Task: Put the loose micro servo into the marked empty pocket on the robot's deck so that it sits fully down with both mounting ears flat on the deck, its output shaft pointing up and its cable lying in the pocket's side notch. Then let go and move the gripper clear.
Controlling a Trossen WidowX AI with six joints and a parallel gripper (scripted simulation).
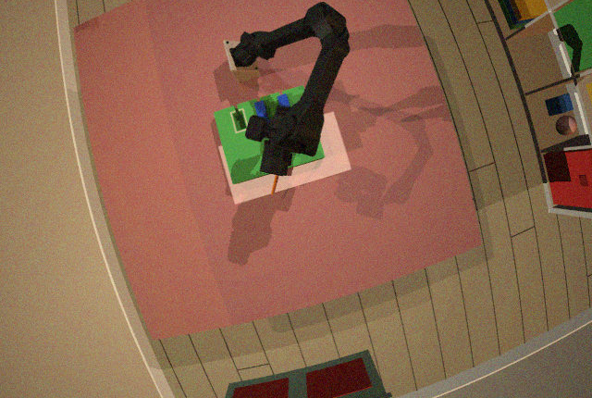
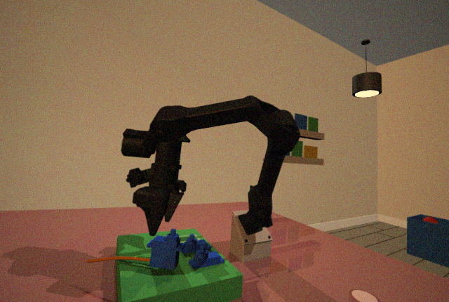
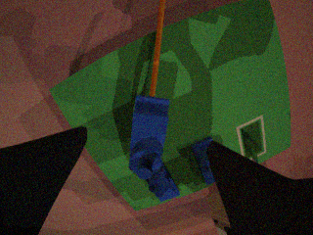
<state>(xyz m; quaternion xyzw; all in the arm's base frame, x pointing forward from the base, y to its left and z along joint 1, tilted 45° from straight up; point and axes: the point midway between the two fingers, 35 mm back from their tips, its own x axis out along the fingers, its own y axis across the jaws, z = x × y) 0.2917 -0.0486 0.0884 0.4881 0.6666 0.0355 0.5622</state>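
The green deck lies 10 cm below my gripper tip, 4 cm to the right of it and 1 cm behind it.
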